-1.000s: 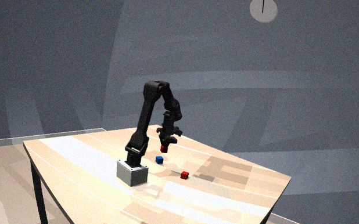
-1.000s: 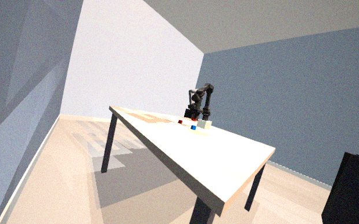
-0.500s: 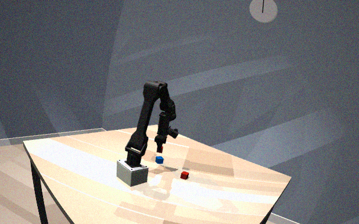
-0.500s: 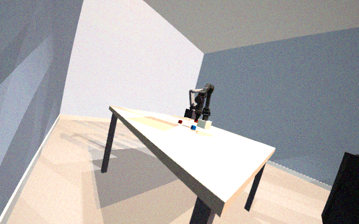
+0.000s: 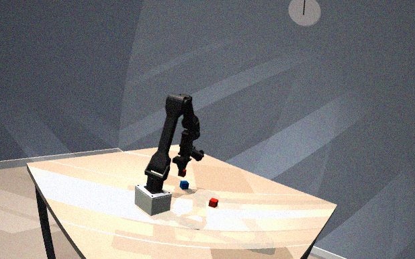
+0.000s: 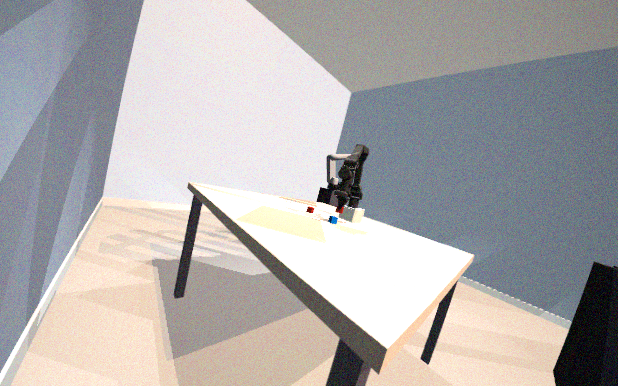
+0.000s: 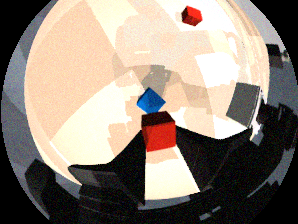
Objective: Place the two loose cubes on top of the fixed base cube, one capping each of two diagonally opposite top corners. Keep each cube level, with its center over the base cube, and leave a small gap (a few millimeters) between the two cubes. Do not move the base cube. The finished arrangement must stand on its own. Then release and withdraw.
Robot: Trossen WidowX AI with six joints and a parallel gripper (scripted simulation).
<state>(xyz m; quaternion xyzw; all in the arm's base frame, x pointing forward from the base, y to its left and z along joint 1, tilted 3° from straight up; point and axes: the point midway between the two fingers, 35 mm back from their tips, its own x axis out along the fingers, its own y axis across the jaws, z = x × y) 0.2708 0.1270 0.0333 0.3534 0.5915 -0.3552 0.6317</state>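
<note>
The blue cube lies 6 cm below my gripper tip, 2 cm to the right of it and 1 cm ahead of it. Also, from my gripper tip: red cube right at my gripper tip.
</note>
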